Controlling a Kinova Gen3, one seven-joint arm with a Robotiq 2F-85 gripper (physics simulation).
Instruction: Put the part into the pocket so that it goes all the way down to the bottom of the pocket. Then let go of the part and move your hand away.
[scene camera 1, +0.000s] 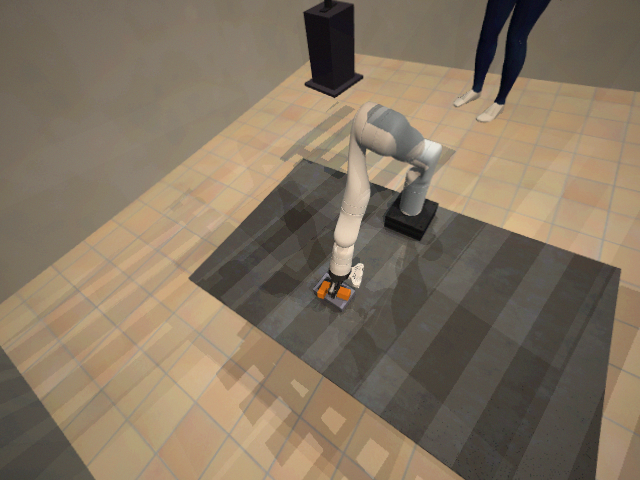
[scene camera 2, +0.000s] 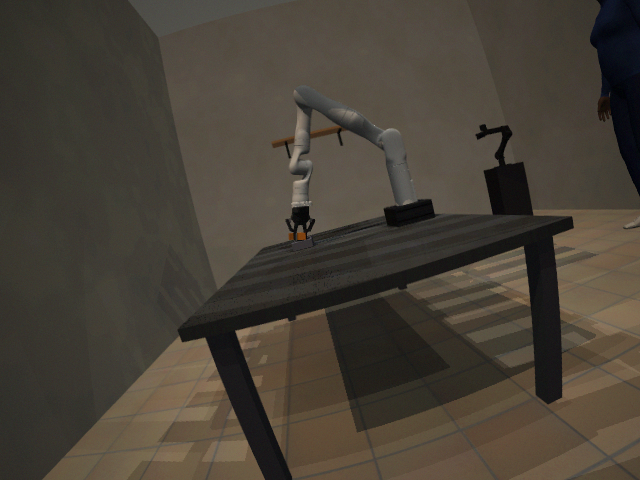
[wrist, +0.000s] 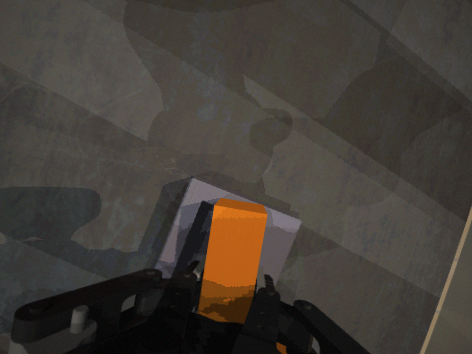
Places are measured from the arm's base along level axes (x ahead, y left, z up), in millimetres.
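Pixels of known places: gripper, between the fingertips: (scene camera 1: 335, 294) (wrist: 231, 273); arm's base, origin of its link: (scene camera 1: 410, 207) (scene camera 2: 406, 203).
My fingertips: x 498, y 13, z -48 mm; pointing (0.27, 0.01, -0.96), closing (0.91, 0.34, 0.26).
Observation:
Ahead of a thing's pixels: the offset from my fingertips to its middle. "*": to the spot under its first point. Level surfaces: height alone.
The orange part @[dx +8, dy +5, dz +25 mm] (scene camera 1: 343, 293) (scene camera 2: 297, 236) (wrist: 235, 250) is held by my gripper (scene camera 1: 333, 292) (scene camera 2: 301, 238) (wrist: 231, 273), which is shut on it. The part is over the grey-violet block @[dx -8, dy -14, dz -13 mm] (scene camera 1: 338, 304) (scene camera 2: 302, 244) (wrist: 280, 245). A dark strip of the pocket @[* dx -32, dy +2, dz -26 mm] (wrist: 196, 240) shows along the left side of the part in the wrist view. The part's long sides are turned a little from the pocket's edge there. The part covers the rest of the opening. Its underside is hidden, so I cannot tell whether it touches the block.
The block stands on the dark table @[dz -31 mm] (scene camera 1: 454, 330) (scene camera 2: 361, 253), near one edge. The arm's black base (scene camera 1: 412, 219) (scene camera 2: 409, 212) is on the same table. A dark pedestal (scene camera 1: 330, 49) (scene camera 2: 508, 188) and a person (scene camera 1: 514, 49) (scene camera 2: 622, 51) stand beyond the table.

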